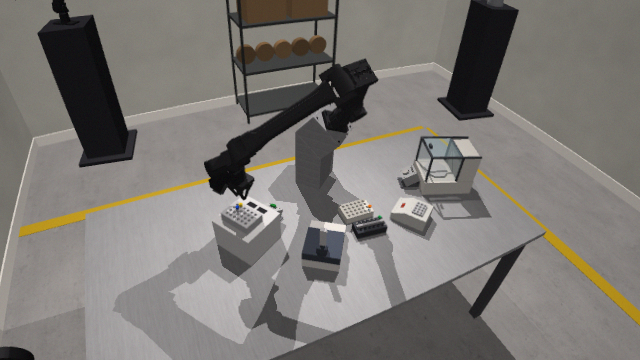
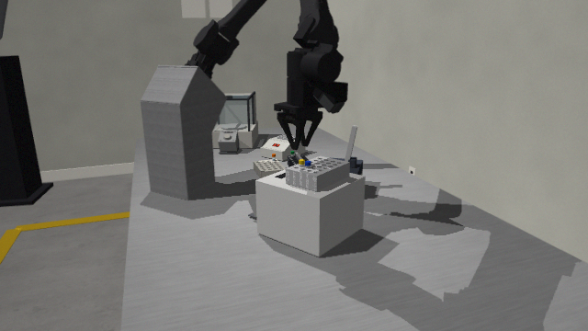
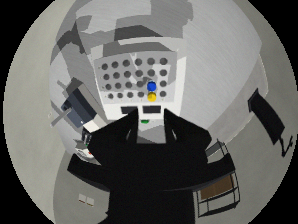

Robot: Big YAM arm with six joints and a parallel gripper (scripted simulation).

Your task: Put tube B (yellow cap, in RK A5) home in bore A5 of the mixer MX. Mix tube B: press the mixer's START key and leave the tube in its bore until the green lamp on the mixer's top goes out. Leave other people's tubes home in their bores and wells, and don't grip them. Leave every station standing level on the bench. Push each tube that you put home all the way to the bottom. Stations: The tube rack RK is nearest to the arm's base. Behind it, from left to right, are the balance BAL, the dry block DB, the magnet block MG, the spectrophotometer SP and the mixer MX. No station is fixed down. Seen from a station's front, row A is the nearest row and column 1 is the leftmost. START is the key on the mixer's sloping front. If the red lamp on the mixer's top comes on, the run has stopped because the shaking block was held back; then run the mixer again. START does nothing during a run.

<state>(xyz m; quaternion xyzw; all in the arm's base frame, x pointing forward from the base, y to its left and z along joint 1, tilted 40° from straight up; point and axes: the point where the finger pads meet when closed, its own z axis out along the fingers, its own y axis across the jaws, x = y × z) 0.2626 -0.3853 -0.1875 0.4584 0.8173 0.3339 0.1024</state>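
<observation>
The green start key lies 70 mm behind my hand, 130 mm to the left of it and 150 mm below it. From my hand the other things lie so: black magnet block (100 mm ahead, 490 mm to the left, 200 mm below); grey shaking block (40 mm ahead, 10 mm to the right, 70 mm below); tube rack RK (10 mm behind, 470 mm to the left, 200 mm below).
</observation>
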